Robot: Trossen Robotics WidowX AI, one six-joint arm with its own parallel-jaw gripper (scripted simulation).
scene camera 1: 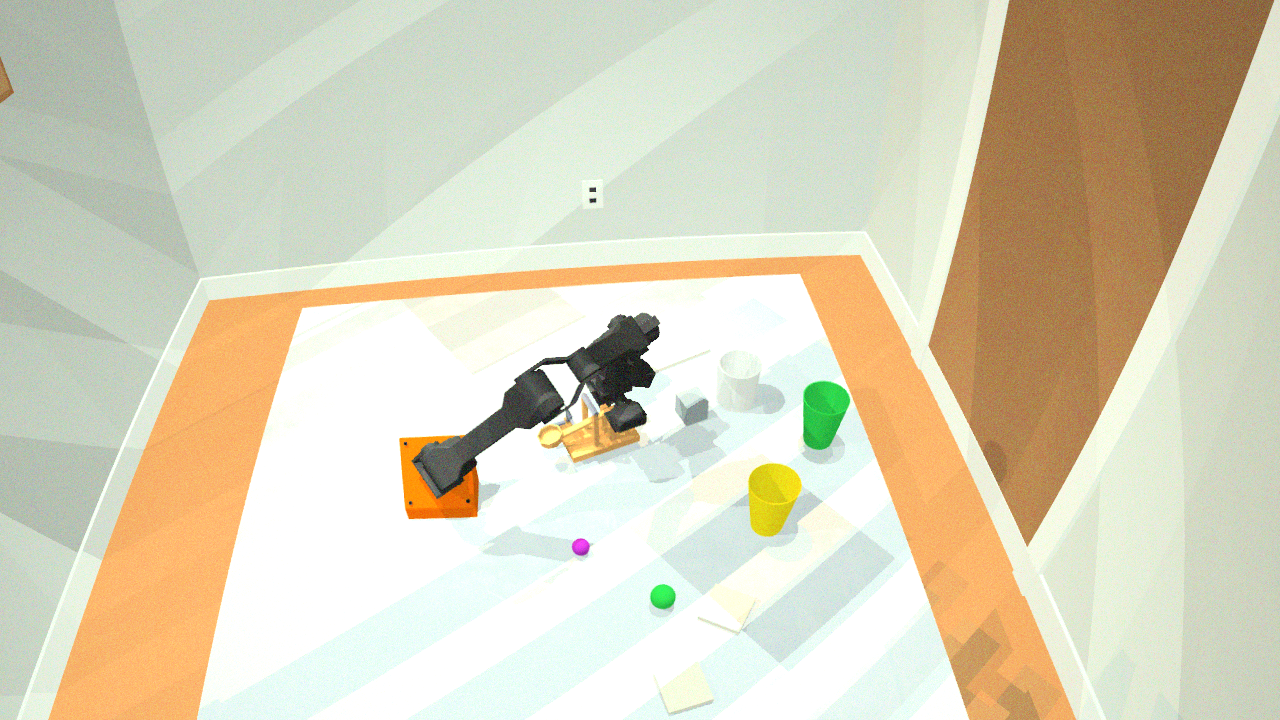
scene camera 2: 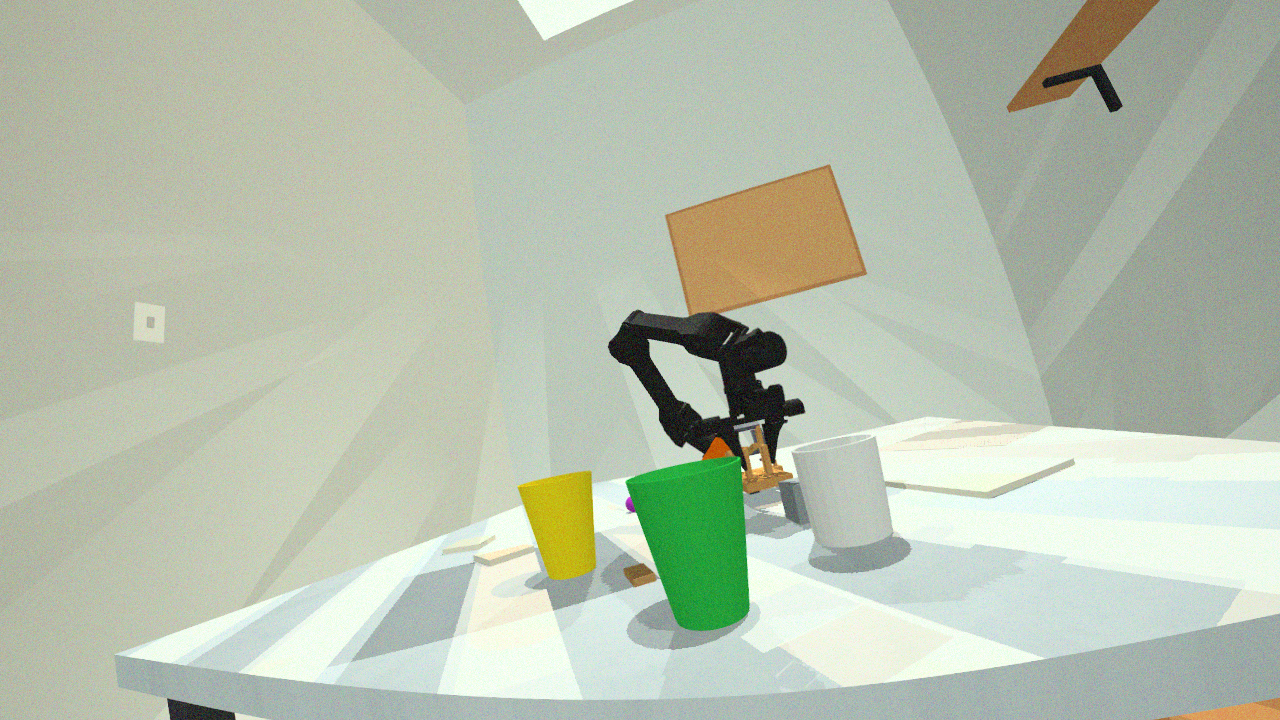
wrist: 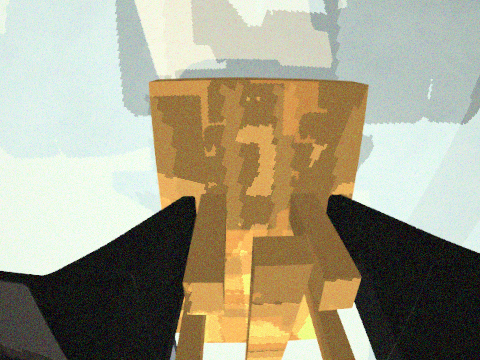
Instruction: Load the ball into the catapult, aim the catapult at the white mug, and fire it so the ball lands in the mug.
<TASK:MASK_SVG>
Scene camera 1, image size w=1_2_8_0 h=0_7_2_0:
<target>gripper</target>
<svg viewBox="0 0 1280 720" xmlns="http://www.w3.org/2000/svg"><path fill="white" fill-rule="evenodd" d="M641 356L633 362L630 359L627 360L626 367L618 373L604 373L601 371L599 375L586 383L586 387L599 408L603 404L606 404L609 408L615 403L610 411L604 412L615 433L621 433L645 425L647 422L647 414L641 405L636 401L632 401L632 399L627 399L624 393L632 391L633 387L650 388L656 375L652 367Z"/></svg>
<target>white mug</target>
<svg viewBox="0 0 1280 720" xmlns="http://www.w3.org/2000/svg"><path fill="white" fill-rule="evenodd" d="M743 349L728 350L718 360L718 405L732 413L746 411L754 405L762 370L760 358L754 353Z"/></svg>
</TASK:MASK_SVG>
